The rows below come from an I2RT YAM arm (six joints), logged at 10 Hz.
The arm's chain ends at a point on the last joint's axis. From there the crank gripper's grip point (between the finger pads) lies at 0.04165 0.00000 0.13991 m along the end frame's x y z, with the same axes.
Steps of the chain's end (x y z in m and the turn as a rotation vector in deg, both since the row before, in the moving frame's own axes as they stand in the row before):
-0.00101, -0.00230, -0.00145, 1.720, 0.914, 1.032
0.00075, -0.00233, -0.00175, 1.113, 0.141, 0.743
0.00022, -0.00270, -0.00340, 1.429, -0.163, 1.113
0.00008, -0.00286, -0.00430, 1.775, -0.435, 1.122
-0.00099, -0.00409, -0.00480, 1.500, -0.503, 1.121
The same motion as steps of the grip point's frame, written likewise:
0.00125, -0.00572, -0.00218, 1.720, 0.914, 1.032
0.00111, -0.00450, -0.00187, 1.113, 0.141, 0.743
-0.00015, -0.00539, -0.00332, 1.429, -0.163, 1.113
-0.00095, -0.00639, -0.00404, 1.775, -0.435, 1.122
-0.00219, -0.00695, -0.00448, 1.500, -0.503, 1.121

